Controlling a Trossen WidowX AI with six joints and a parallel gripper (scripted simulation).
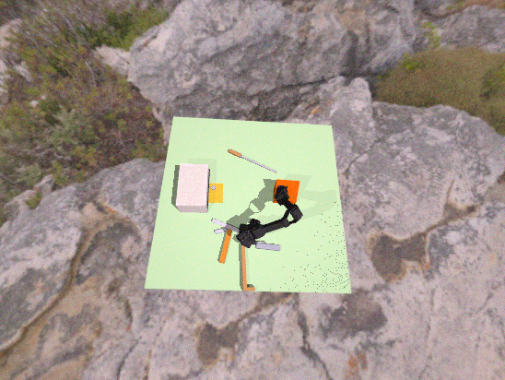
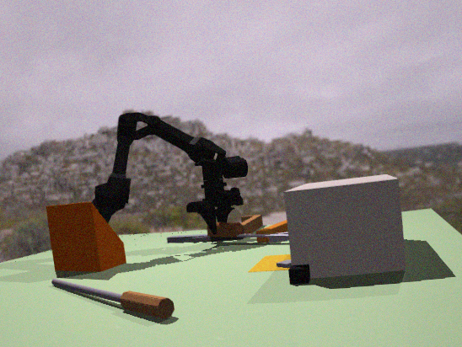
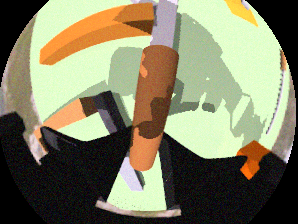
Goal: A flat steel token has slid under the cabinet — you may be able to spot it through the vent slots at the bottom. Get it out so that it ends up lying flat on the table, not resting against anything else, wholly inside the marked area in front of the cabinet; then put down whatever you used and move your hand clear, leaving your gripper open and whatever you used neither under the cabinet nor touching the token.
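Now: the grey bar 130 mm behind my gripper tip, 60 mm to the left of it and 20 mm below it. Also, from my gripper tip: grey token: 300 mm ahead, 330 mm to the right, 20 mm below; orange bar: 150 mm ahead, 80 mm to the left, 10 mm below.
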